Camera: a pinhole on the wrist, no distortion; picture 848 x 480 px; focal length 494.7 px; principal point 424.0 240.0 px. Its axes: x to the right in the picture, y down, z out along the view. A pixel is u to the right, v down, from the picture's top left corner.
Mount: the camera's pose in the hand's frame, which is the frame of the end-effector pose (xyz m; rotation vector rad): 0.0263 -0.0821 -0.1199 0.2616 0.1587 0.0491
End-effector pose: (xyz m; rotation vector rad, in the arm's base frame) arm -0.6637 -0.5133 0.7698 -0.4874 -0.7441 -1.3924
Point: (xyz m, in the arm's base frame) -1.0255 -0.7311 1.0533
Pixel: outside the picture
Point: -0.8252 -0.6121 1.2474
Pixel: 762.7 307.0
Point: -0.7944 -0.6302 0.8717
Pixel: 741.6 183.2
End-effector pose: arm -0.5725 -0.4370 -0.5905 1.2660 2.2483 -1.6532
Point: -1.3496 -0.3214 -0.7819
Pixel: outside the picture
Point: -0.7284 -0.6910 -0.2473
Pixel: outside the picture
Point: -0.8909 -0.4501 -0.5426
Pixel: 600.1 71.4
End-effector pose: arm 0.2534 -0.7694 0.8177 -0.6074 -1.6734 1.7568
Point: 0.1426 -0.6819 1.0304
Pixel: 672.4 57.2
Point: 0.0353 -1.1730 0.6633
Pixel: outside the picture
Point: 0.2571 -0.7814 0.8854
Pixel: 214.5 448.3
